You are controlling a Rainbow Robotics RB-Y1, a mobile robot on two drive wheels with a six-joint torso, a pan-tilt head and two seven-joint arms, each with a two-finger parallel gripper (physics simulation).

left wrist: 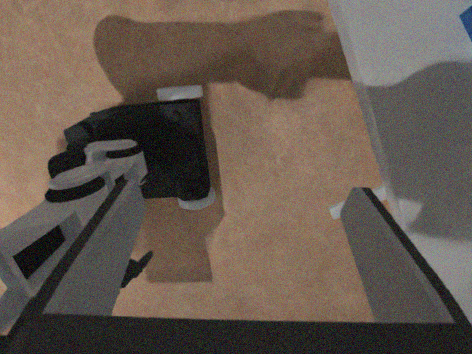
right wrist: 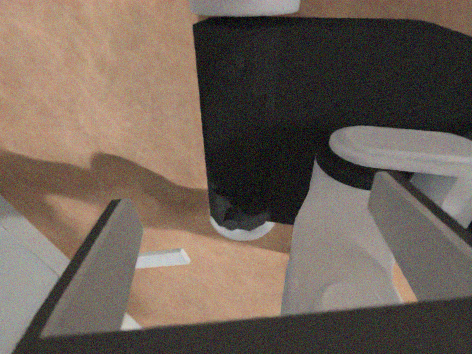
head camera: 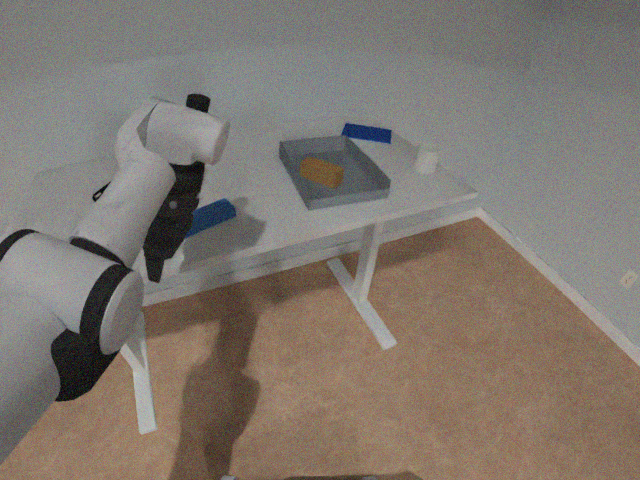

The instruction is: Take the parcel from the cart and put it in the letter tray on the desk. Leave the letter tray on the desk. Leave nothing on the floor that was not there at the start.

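Frame: origin at the robot's base, x ahead, y left, z up, level; centimetres.
Where they show: left gripper, fingertip midpoint: (left wrist: 244,197) (head camera: 166,259); right gripper, fingertip midpoint: (left wrist: 138,251) (right wrist: 253,202).
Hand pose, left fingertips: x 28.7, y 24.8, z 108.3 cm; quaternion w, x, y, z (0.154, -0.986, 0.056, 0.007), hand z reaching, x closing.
Observation:
After its pixels a point has its place.
An orange-brown parcel (head camera: 321,172) {y -5.4, x 77.6, z 99.4 cm} lies inside the grey letter tray (head camera: 348,199) {y -13.1, x 66.9, z 96.8 cm}, which rests on the white desk (head camera: 268,222) {y 9.1, x 57.4, z 95.0 cm} (left wrist: 445,140) {y 23.0, x 49.0, z 95.0 cm}. My left gripper (left wrist: 244,197) {y 24.8, x 28.7, z 108.3 cm} is open with nothing between its fingers. In the head camera it is beside the desk's front edge at the left of the picture, left of the tray and apart from it. In the left wrist view, floor and part of the robot's base show below the fingers. My right gripper (right wrist: 253,202) {y -21.1, x -10.0, z 58.3 cm} is open and empty, with floor and the robot's base below it. The cart does not show.
A blue box (head camera: 211,215) {y 24.1, x 56.2, z 98.0 cm} lies on the desk beside my left arm, partly hidden by it. A flat blue item (head camera: 367,132) {y -26.8, x 122.0, z 95.8 cm} lies behind the tray, and a white cup (head camera: 427,159) {y -42.9, x 88.7, z 100.8 cm} stands right of it. Desk legs (head camera: 368,263) {y -32.9, x 103.7, z 35.0 cm} stand on the brown floor (head camera: 465,361) {y -87.3, x 64.7, z 0.0 cm}.

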